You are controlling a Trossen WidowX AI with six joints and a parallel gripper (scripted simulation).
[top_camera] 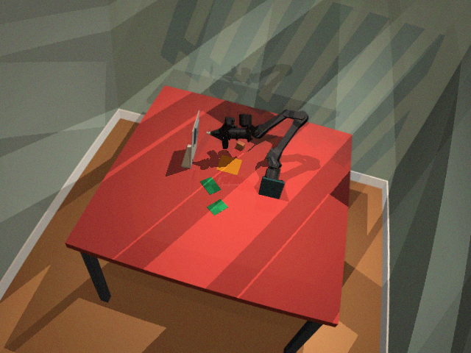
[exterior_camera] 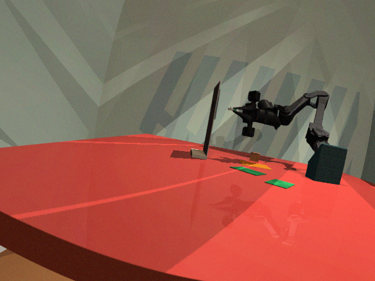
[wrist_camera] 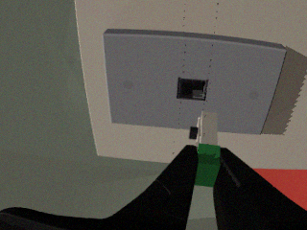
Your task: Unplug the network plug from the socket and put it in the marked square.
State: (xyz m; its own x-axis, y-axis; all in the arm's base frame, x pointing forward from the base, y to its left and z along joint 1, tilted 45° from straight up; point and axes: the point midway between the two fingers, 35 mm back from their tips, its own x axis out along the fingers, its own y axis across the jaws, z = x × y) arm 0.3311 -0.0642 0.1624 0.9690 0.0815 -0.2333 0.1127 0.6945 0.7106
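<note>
Now: the marked square 200 mm below my gripper tip, 130 mm behind it and 20 mm to the left of it. Also, from my gripper tip: upright panel (90 mm ahead, 70 mm below, 10 mm to the left); then network plug (right at my gripper tip).
</note>
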